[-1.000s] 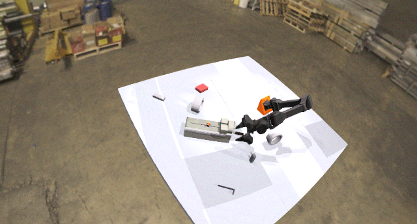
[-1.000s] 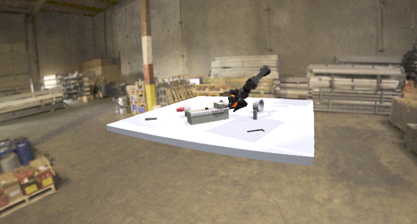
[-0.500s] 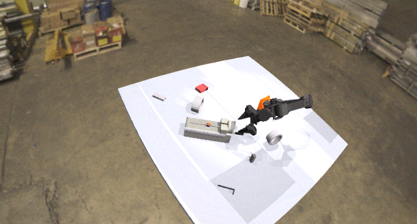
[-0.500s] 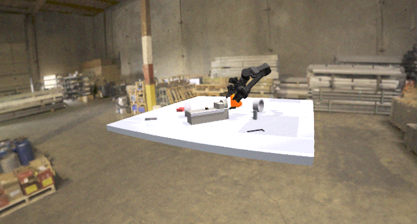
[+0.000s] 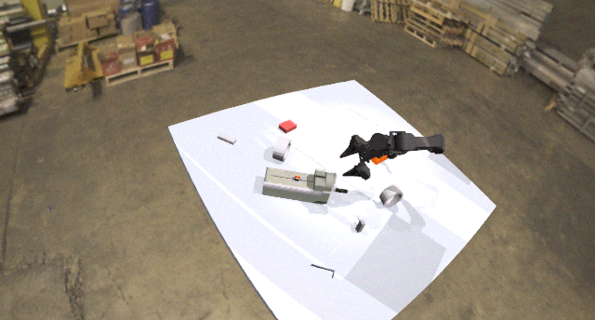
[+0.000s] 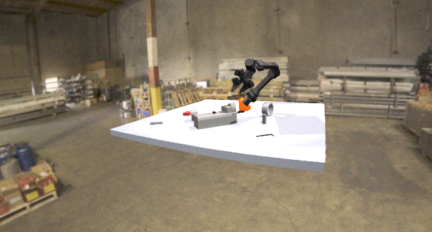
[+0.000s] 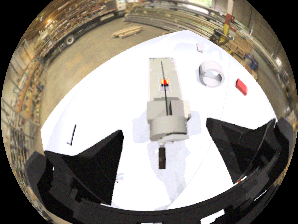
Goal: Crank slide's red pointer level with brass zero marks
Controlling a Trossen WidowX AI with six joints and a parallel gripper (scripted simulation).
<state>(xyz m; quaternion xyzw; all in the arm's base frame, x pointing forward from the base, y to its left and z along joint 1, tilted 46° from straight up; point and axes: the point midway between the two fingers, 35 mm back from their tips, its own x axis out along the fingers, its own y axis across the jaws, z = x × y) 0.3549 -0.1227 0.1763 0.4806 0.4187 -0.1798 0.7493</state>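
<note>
My gripper tip is 3 cm past the dark crank handle, 3 cm to the right of it and 13 cm above it. From my gripper tip the other things lie so: hex key 25 cm ahead, 23 cm to the left, 19 cm below; red pointer 9 cm ahead, 12 cm to the right, 11 cm below; small clip 2 cm ahead, 18 cm to the left, 17 cm below.
</note>
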